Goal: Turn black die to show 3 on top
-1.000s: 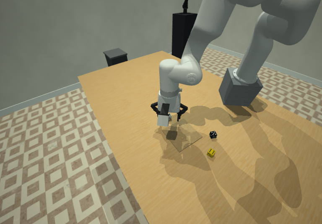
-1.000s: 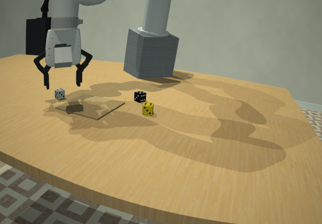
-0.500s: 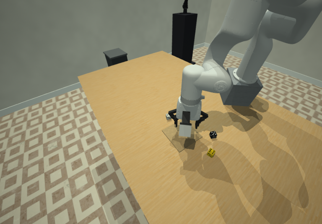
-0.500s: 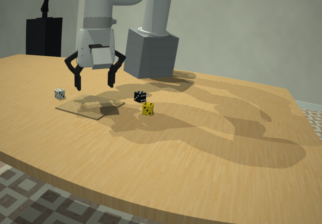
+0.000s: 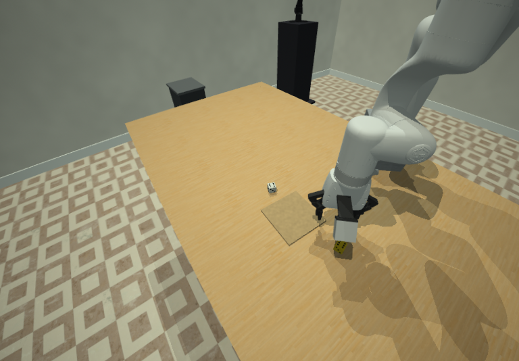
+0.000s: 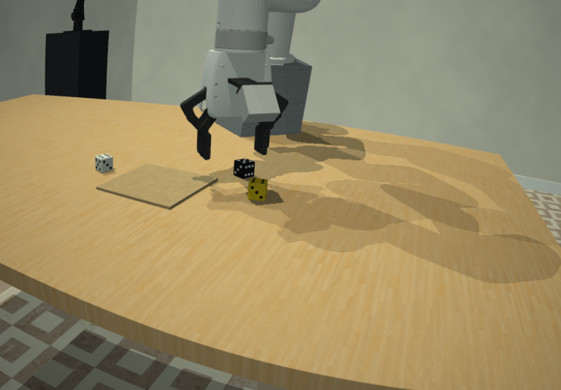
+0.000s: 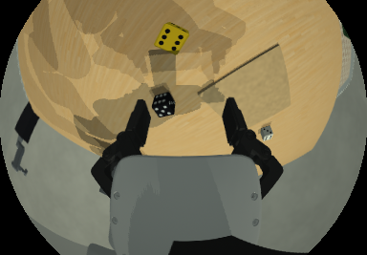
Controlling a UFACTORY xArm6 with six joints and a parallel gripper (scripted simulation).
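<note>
The black die is 4 cm behind my hand and 4 cm below it. From my hand the other things lie so: yellow die 4 cm ahead, 5 cm to the left, 4 cm below; then tan mat 6 cm ahead, 10 cm to the right, 5 cm below; then white die 4 cm ahead, 22 cm to the right, 4 cm below.
</note>
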